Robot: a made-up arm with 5 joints. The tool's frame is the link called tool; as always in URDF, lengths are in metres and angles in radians. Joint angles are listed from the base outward.
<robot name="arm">
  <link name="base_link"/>
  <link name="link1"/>
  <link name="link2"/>
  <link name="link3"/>
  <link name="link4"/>
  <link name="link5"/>
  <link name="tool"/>
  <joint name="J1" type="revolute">
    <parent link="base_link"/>
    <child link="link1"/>
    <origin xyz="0.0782 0 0.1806"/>
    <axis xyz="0 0 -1"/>
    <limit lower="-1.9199" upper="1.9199"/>
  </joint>
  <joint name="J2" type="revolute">
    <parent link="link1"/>
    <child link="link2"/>
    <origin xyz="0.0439 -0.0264 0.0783"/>
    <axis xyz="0 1 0"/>
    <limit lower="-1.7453" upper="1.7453"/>
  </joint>
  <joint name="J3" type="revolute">
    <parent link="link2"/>
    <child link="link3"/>
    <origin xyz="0.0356 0 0.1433"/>
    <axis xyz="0 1 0"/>
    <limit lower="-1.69" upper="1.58"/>
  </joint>
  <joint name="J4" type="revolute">
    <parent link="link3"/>
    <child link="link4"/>
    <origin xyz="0.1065 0 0.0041"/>
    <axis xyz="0 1 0"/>
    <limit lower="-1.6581" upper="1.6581"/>
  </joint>
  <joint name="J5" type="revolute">
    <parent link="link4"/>
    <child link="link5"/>
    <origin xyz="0.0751 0.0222 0"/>
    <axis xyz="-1 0 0"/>
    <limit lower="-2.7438" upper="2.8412"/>
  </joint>
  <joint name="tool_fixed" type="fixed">
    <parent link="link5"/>
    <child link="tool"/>
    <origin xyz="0 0 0" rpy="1.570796 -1.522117 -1.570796"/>
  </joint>
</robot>
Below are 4 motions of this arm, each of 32 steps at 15 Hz.
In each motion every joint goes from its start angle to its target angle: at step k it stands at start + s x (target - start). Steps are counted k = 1, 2, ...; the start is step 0. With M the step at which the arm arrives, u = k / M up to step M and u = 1 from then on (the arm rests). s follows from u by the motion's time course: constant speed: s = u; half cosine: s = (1 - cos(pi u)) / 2; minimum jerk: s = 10 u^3 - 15 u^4 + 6 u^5.
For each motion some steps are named. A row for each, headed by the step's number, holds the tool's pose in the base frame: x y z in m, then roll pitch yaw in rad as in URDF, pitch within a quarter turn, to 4 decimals.
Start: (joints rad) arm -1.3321 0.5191 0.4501 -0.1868 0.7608
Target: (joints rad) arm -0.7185 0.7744 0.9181 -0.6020 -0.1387
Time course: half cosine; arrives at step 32
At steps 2, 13, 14, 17, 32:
2: 0.1458 0.2535 0.2264 -0.5742 -0.5696 2.2021
13: 0.1887 0.2155 0.1987 -0.2997 -0.6190 1.6038
14: 0.1935 0.2095 0.1954 -0.2624 -0.6177 1.5194
17: 0.2064 0.1899 0.1858 -0.1531 -0.6024 1.2612
32: 0.2281 0.1255 0.1636 0.0967 -0.4712 0.5079

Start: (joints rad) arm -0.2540 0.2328 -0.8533 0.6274 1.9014
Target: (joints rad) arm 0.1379 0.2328 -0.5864 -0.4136 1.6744
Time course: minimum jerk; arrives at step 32
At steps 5, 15, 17, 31, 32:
5: 0.3427 0.0611 0.4559 -1.5876 0.2751 1.8086
15: 0.3515 0.0180 0.4697 -1.9109 0.1715 1.5914
17: 0.3512 0.0054 0.4731 -2.0007 0.1412 1.5415
31: 0.3393 -0.0404 0.4830 -2.3385 0.0396 1.3948
32: 0.3393 -0.0405 0.4830 -2.3388 0.0395 1.3948

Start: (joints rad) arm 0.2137 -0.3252 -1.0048 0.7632 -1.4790
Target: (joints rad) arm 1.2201 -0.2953 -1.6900 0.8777 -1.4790
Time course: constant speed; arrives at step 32
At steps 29, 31, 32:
29: 0.0882 -0.0308 0.5702 2.6281 -0.0212 -2.7341
31: 0.0840 -0.0258 0.5697 2.6619 -0.0199 -2.7977
32: 0.0822 -0.0232 0.5694 2.6788 -0.0193 -2.8295

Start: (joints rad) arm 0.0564 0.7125 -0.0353 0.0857 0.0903
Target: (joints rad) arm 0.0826 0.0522 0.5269 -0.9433 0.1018
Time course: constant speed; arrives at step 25
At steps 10, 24, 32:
10: 0.3748 -0.0241 0.2894 -0.1423 -1.2554 0.0826
24: 0.3301 -0.0248 0.3673 -2.9836 -1.2475 2.8936
32: 0.3255 -0.0247 0.3720 -3.0032 -1.2029 2.9108

